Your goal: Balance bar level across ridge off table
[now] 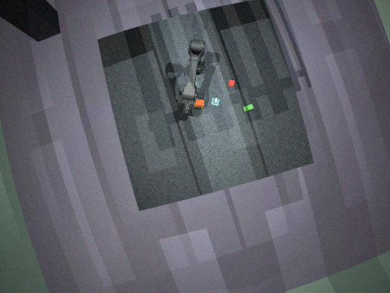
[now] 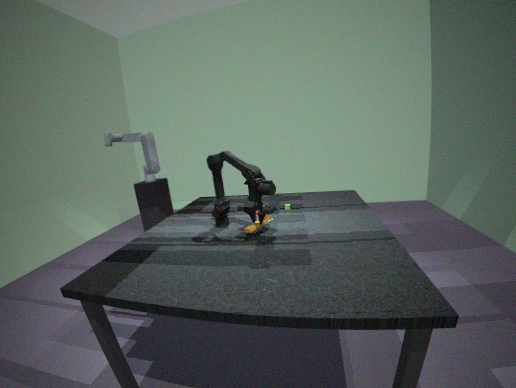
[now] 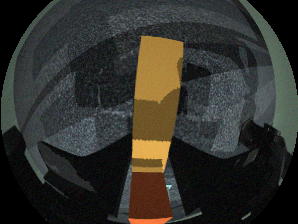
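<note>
My gripper tip is 2 cm short of the ridge and 17 cm to the right of it. Also, from my gripper tip: green block 12 cm ahead, 38 cm to the left, 4 cm below; then red cube 7 cm behind, 31 cm to the left, 3 cm below.
</note>
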